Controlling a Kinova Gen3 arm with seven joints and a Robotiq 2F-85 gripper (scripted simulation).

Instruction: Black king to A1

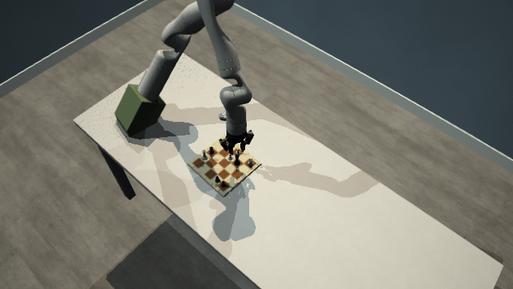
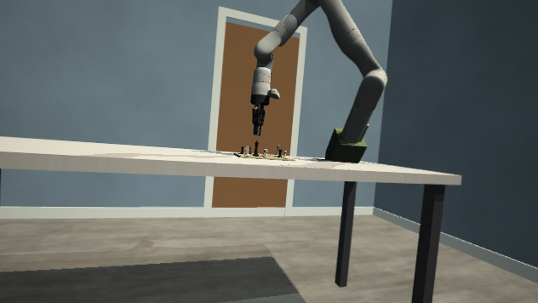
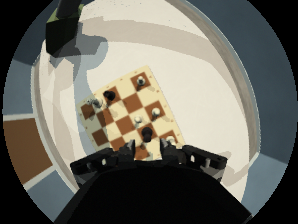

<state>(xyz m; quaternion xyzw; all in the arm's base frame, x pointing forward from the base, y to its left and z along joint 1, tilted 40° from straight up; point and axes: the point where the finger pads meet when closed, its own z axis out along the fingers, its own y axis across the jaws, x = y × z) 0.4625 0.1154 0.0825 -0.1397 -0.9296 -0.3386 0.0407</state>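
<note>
Right now my hand is 7 cm above the black king. The rest, counted from my hand: chessboard (3 cm behind, 4 cm to the right, 10 cm below).
</note>
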